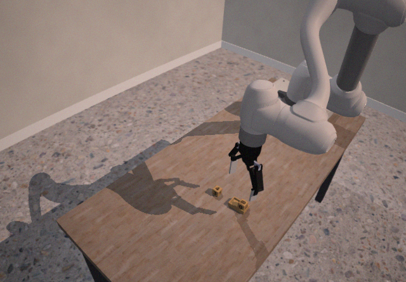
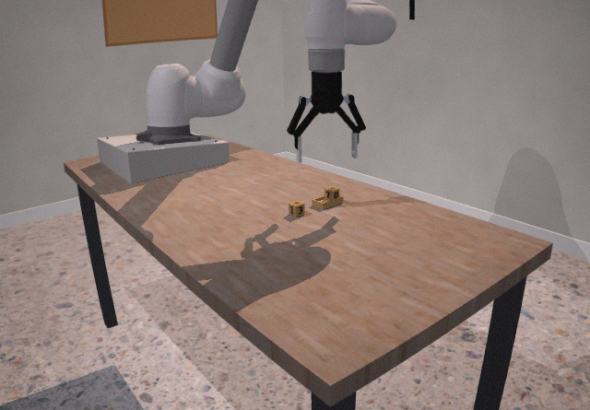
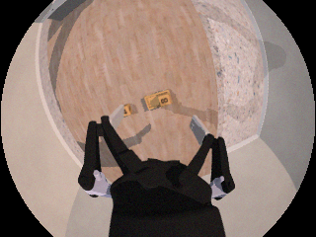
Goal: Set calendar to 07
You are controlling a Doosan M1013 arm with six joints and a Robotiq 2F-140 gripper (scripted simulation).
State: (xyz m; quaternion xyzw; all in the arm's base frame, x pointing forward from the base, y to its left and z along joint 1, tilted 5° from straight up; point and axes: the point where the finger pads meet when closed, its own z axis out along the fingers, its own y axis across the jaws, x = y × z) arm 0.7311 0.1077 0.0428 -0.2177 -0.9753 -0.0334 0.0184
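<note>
Now: the tray 120 mm below my hand.
</note>
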